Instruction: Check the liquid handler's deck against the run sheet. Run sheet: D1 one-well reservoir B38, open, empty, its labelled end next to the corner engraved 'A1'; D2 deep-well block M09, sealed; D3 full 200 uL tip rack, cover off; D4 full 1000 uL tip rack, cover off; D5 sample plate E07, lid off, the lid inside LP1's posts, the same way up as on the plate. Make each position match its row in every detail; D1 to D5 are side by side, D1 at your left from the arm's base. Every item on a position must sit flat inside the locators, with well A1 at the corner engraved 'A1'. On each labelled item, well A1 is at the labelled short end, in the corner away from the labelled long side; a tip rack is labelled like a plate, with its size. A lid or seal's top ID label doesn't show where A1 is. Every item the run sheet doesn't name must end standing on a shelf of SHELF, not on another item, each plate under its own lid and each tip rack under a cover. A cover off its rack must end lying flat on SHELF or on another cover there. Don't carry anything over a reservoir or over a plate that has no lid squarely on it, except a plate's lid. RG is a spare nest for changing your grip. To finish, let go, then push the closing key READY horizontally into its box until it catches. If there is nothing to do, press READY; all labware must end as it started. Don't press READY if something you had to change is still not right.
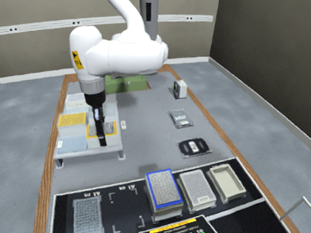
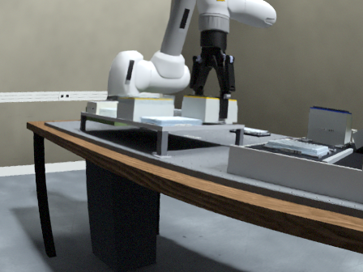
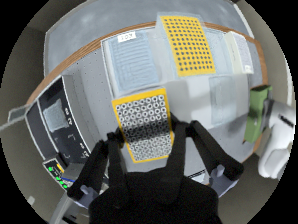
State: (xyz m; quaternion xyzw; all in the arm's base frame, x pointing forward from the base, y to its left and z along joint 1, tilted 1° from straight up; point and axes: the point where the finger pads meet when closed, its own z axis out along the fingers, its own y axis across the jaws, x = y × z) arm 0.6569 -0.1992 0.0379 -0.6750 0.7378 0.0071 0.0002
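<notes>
Now: the yellow-rimmed tip rack 1 cm to the left of my hand and 1 cm above it. The rest, counted from my hand: blue-rimmed tip rack: 32 cm ahead, 15 cm to the left, 1 cm above; shelf: 17 cm behind, 5 cm to the right, 5 cm below; clear sample plate: 31 cm ahead, 10 cm to the right, 5 cm below.
</notes>
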